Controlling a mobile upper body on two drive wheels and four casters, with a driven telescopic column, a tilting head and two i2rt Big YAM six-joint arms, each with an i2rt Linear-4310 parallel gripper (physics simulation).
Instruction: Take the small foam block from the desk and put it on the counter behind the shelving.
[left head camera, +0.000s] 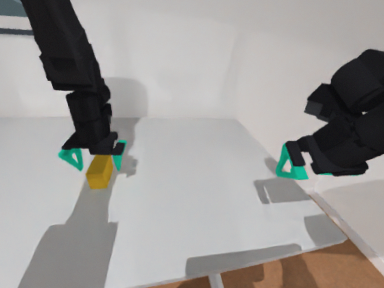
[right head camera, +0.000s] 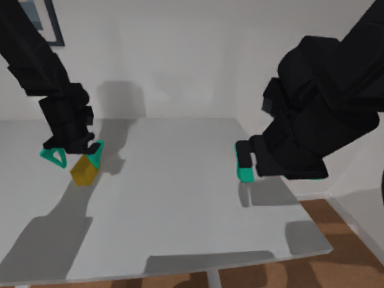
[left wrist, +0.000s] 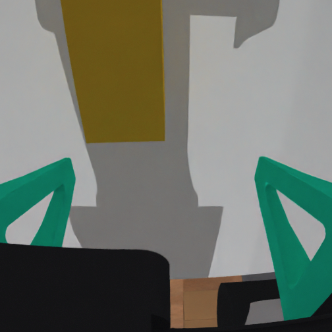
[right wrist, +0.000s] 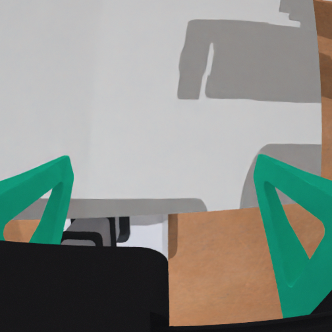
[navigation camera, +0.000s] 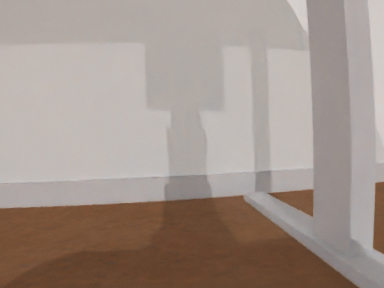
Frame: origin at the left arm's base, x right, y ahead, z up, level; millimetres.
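Seen in the pictures: left gripper, fingertip midpoint: (left head camera: 100, 169) (right head camera: 81, 167); right gripper, fingertip midpoint: (left head camera: 296, 172) (right head camera: 260, 174).
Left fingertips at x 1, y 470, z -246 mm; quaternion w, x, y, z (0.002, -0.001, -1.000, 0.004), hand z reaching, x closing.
A point is followed by its place in that frame.
A small yellow foam block (left head camera: 98, 176) @(z -276, x -12, y 473 mm) (right head camera: 83, 174) @(z -277, x -6, y 473 mm) (left wrist: 117, 75) lies on the light grey desk (left head camera: 190, 200) @(z -327, x 251, y 416 mm) (right head camera: 175, 200) @(z -327, x 277, y 414 mm) (right wrist: 100, 100). My left gripper (left head camera: 99, 167) @(z -246, x 1, y 470 mm) (right head camera: 80, 166) @(z -246, x 1, y 470 mm) (left wrist: 164, 167) is open, its green fingers above the desk and near the block. In the left wrist view the block lies beyond the fingertips, a little left of the middle, its far end cut off. My right gripper (left head camera: 319, 176) (right wrist: 163, 165) is open and empty above the right part of the desk. The counter and the shelving do not show.
White walls (left head camera: 175, 60) @(z -24, x 227, y 1031 mm) (navigation camera: 75, 110) @(z -932, x -147, y 1014 mm) stand behind the desk and at its right. A framed picture (right head camera: 57, 27) @(z 110, x -262, y 991 mm) hangs at upper left. Brown floor (left head camera: 310, 265) @(z -1277, x 1306, y 437 mm) (navigation camera: 100, 235) @(z -1277, x 29, y 774 mm) shows past the front edge. A white desk leg (navigation camera: 331, 125) @(z -1036, x 489, y 622 mm) with a foot bar (navigation camera: 290, 217) stands at right in the navigation view.
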